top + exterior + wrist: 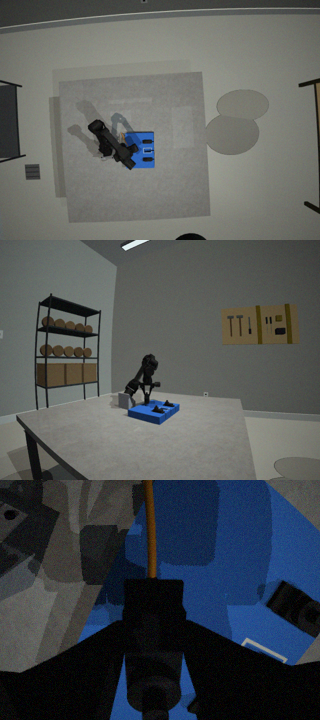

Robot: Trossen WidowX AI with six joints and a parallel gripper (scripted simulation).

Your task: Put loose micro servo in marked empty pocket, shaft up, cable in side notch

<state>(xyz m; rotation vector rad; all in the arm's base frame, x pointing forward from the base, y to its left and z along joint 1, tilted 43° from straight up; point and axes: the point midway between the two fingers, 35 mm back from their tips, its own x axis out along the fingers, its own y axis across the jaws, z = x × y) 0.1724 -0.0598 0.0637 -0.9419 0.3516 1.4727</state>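
The blue deck lies 9 cm below my gripper tip, 4 cm ahead of it and 2 cm to the right of it.
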